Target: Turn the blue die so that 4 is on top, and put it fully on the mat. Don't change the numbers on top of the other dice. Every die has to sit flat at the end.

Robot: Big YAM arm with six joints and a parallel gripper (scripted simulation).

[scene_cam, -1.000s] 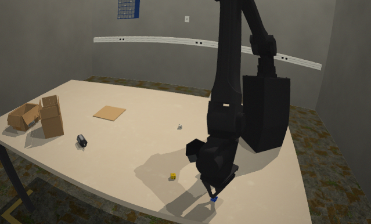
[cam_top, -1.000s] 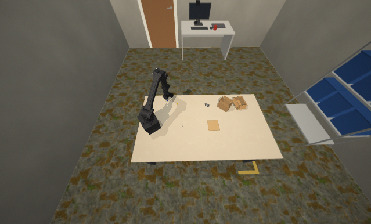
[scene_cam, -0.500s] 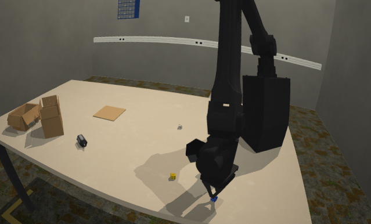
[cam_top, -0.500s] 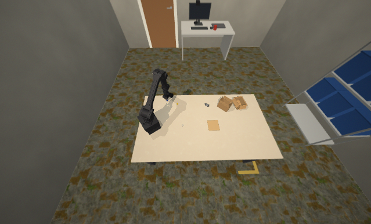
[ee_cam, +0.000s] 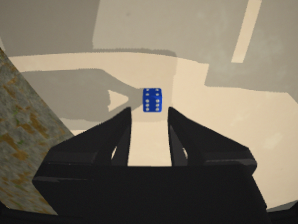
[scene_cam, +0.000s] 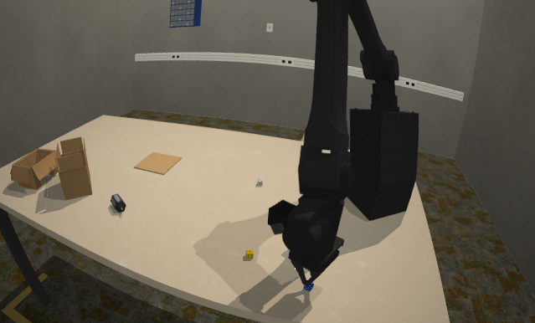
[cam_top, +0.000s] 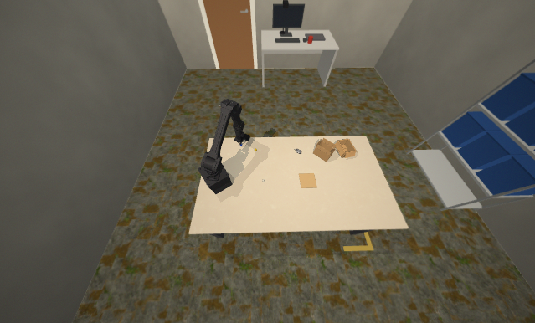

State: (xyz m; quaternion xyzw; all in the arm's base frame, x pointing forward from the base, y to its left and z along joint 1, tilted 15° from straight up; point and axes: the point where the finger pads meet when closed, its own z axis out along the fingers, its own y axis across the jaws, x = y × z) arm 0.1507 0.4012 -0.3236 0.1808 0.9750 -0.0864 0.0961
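The blue die is 30 mm below my hand. From my hand the other things lie so: mat: 630 mm ahead, 390 mm to the right, 30 mm below; yellow die: 150 mm ahead, 60 mm to the right, 30 mm below; white die: 240 mm ahead, 400 mm to the right, 30 mm below.
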